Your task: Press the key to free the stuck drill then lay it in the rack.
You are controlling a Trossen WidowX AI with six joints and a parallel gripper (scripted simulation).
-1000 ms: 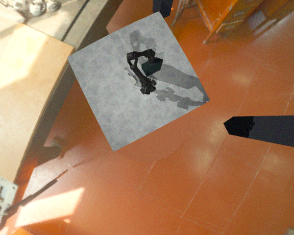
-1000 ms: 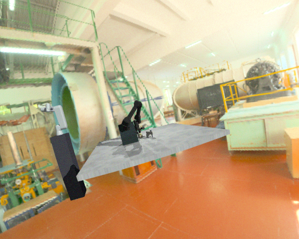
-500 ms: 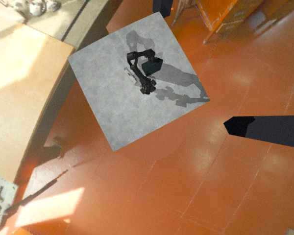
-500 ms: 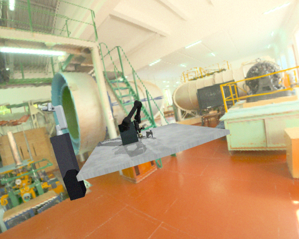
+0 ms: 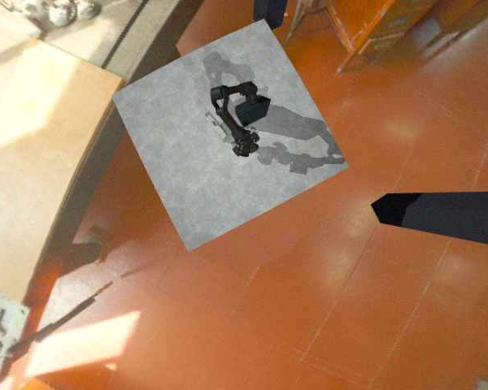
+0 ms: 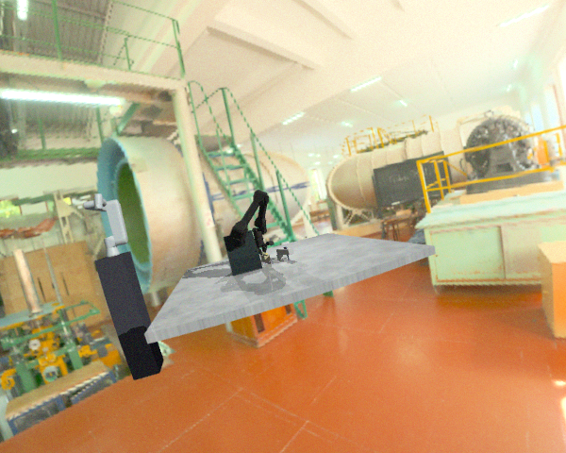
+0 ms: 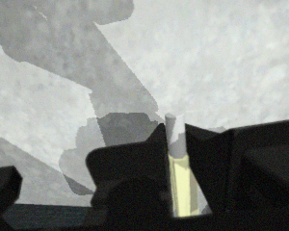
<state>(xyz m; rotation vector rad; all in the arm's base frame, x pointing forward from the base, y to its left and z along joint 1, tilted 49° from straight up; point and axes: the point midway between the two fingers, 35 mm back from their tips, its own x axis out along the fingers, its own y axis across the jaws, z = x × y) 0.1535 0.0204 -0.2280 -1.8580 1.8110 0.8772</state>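
Now: the drill 1 cm ahead of my gripper tip, 4 cm to the right of it and 4 cm above it. Round my gripper tip: small fixture: 11 cm ahead, 20 cm to the right, 3 cm above.
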